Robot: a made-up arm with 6 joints. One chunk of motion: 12 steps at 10 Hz.
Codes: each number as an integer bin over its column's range. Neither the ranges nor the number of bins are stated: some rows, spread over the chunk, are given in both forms.
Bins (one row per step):
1: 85 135 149 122 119 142
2: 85 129 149 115 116 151
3: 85 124 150 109 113 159
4: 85 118 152 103 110 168
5: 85 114 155 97 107 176
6: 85 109 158 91 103 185
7: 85 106 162 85 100 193
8: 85 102 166 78 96 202
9: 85 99 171 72 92 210
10: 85 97 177 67 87 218
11: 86 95 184 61 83 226
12: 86 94 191 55 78 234
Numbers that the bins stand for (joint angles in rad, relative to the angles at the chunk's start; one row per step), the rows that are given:
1: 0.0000 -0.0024 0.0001 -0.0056 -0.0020 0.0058
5: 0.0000 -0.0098 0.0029 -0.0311 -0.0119 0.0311
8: 0.0000 -0.0140 0.0081 -0.0505 -0.0209 0.0505
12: 0.0002 -0.0168 0.0199 -0.0739 -0.0358 0.0744
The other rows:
2: 0.0000 -0.0045 0.0001 -0.0127 -0.0045 0.0125
3: 0.0000 -0.0062 0.0006 -0.0189 -0.0069 0.0185
4: 0.0000 -0.0084 0.0015 -0.0250 -0.0094 0.0252
6: 0.0000 -0.0115 0.0044 -0.0372 -0.0152 0.0378
7: 0.0000 -0.0126 0.0062 -0.0433 -0.0176 0.0438
9: 0.0000 -0.0151 0.0105 -0.0566 -0.0242 0.0565
10: 0.0000 -0.0158 0.0133 -0.0617 -0.0284 0.0624
11: 0.0002 -0.0165 0.0166 -0.0678 -0.0316 0.0684

